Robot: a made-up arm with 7 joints. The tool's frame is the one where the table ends. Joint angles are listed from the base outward.
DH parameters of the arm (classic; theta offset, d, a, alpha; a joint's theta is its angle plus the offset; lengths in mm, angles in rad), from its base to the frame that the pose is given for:
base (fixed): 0.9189 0 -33.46 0
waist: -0.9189 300 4.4 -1.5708
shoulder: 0 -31.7 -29.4 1.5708
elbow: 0 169.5 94.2 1.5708
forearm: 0 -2 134.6 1.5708
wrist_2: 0 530.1 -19.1 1.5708
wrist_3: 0 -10 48 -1.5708
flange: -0.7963 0 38.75 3.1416
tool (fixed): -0.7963 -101.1 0 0
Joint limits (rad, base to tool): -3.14..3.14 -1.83..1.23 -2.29..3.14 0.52..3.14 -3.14..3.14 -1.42..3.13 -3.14..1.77
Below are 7 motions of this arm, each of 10 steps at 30 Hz.
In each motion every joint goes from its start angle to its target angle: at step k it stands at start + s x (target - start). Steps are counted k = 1, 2, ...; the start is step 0. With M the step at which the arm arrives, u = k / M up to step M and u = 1 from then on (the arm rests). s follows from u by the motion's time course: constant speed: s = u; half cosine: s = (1 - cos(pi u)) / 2; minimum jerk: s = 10 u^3 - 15 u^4 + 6 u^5.
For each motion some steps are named. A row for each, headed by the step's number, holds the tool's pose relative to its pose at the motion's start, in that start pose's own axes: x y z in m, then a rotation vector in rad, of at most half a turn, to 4 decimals.
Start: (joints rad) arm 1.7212 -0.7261 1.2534 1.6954 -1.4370 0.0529 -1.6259
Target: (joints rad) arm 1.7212 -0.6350 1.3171 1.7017 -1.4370 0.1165 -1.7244
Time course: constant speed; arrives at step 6
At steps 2, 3, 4, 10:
2: 0.0042 -0.0012 -0.0026 0.0040 -0.0116 0.0021
3: 0.0062 -0.0018 -0.0038 0.0059 -0.0175 0.0031
4: 0.0081 -0.0025 -0.0049 0.0077 -0.0234 0.0042
10: 0.0115 -0.0038 -0.0070 0.0110 -0.0354 0.0062

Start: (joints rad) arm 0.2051 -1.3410 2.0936 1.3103 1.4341 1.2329 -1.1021
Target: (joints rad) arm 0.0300 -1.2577 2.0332 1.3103 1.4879 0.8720 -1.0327
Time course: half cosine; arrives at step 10
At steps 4, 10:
4: -0.0008 -0.0411 0.0304 -0.0974 -0.1164 -0.0913
10: -0.0189 -0.1206 0.0937 -0.2914 -0.3236 -0.2840

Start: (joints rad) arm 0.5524 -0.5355 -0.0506 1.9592 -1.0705 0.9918 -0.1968
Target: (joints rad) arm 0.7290 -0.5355 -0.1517 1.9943 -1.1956 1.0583 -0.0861
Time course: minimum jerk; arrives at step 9
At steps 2, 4, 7, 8, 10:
2: -0.0009 -0.0018 -0.0011 -0.0017 0.0035 -0.0088
4: -0.0049 -0.0090 -0.0063 -0.0087 0.0186 -0.0458
7: -0.0117 -0.0193 -0.0162 -0.0207 0.0449 -0.1062
8: -0.0125 -0.0204 -0.0175 -0.0222 0.0483 -0.1136
10: -0.0127 -0.0206 -0.0178 -0.0225 0.0489 -0.1149

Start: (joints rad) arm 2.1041 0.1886 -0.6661 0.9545 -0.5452 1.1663 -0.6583
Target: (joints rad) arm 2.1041 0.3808 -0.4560 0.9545 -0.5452 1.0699 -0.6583
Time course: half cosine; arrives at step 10
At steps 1, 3, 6, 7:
1: 0.0028 0.0021 -0.0005 -0.0029 0.0016 0.0059
3: 0.0232 0.0187 -0.0045 -0.0235 0.0132 0.0498
6: 0.0708 0.0646 -0.0190 -0.0666 0.0378 0.1620
7: 0.0847 0.0803 -0.0247 -0.0777 0.0444 0.1978

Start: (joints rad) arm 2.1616 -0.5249 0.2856 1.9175 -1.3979 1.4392 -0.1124
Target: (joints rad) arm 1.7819 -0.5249 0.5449 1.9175 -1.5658 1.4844 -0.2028
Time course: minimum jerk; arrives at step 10
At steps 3, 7, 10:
3: 0.0011 0.0012 0.0066 -0.0559 0.0162 0.0314
7: 0.0098 0.0169 0.0297 -0.2792 0.0918 0.1685
10: 0.0127 0.0232 0.0340 -0.3313 0.1120 0.2034

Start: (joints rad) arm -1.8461 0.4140 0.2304 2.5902 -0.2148 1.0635 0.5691
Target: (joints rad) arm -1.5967 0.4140 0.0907 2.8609 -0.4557 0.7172 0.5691
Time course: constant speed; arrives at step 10
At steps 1, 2, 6, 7, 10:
1: 0.0063 0.0100 0.0188 0.0206 -0.0601 0.0168
2: 0.0119 0.0197 0.0383 0.0417 -0.1203 0.0334
6: 0.0276 0.0544 0.1215 0.1311 -0.3604 0.0967
7: 0.0298 0.0619 0.1435 0.1544 -0.4204 0.1117
10: 0.0319 0.0810 0.2114 0.2261 -0.6001 0.1545

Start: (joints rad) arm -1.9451 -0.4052 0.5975 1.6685 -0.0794 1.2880 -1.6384
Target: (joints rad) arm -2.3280 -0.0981 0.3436 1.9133 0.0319 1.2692 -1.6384
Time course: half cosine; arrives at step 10
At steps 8, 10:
8: -0.3439 0.0965 -0.0630 0.0814 0.1280 -0.5409
10: -0.3770 0.1173 -0.0634 0.0870 0.1495 -0.5962

